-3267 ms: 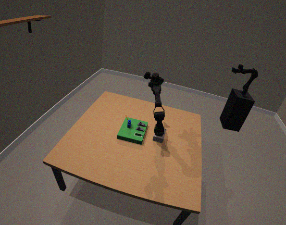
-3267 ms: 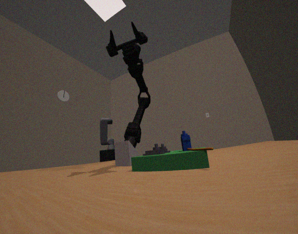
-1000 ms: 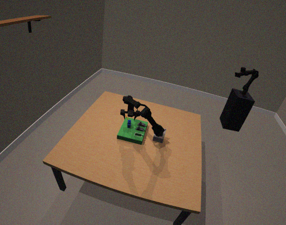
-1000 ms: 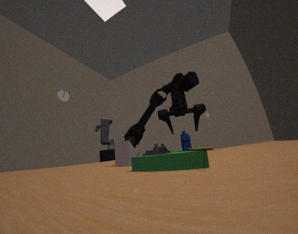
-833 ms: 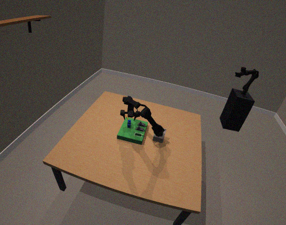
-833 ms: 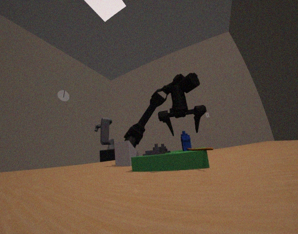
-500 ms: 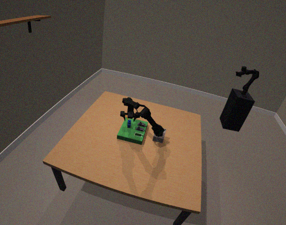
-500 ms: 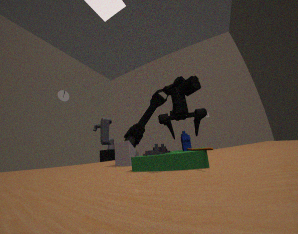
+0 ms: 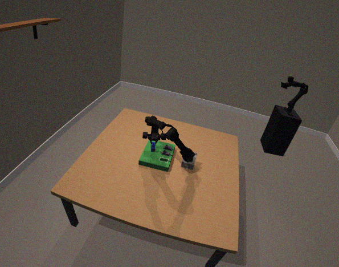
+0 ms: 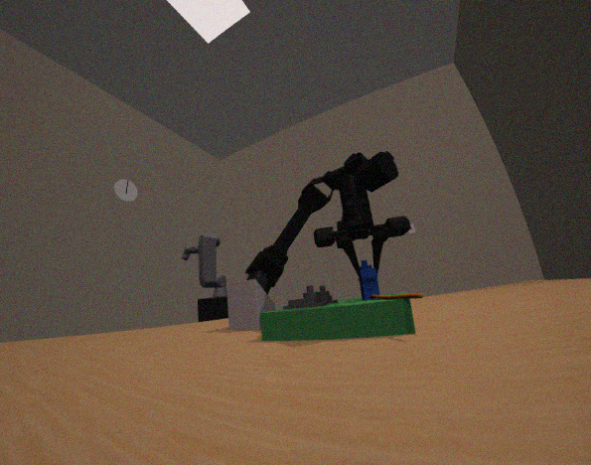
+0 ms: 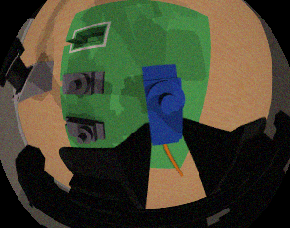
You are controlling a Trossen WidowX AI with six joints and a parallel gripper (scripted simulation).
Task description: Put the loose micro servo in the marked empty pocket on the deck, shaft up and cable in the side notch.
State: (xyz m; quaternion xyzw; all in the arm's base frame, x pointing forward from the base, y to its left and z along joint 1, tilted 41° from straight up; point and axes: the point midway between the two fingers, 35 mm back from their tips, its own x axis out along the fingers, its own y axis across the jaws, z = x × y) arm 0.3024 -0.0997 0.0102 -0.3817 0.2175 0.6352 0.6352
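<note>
The green deck lies 1 cm behind my gripper tip, 3 cm to the left of it and 7 cm below it.
</note>
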